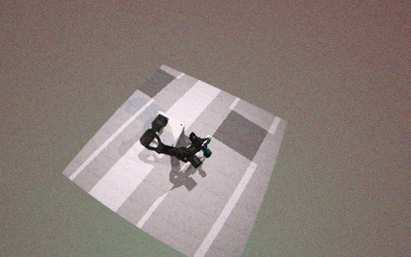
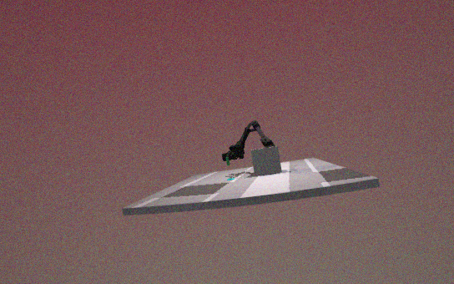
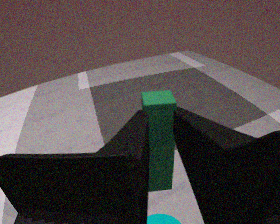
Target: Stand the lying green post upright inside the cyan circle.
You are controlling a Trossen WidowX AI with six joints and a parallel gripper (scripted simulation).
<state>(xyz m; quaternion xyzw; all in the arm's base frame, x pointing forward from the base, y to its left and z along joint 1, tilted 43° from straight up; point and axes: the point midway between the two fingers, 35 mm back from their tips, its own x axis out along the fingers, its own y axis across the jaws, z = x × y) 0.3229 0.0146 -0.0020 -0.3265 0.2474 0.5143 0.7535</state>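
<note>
The green post lies 20 mm below my gripper tip.
</note>
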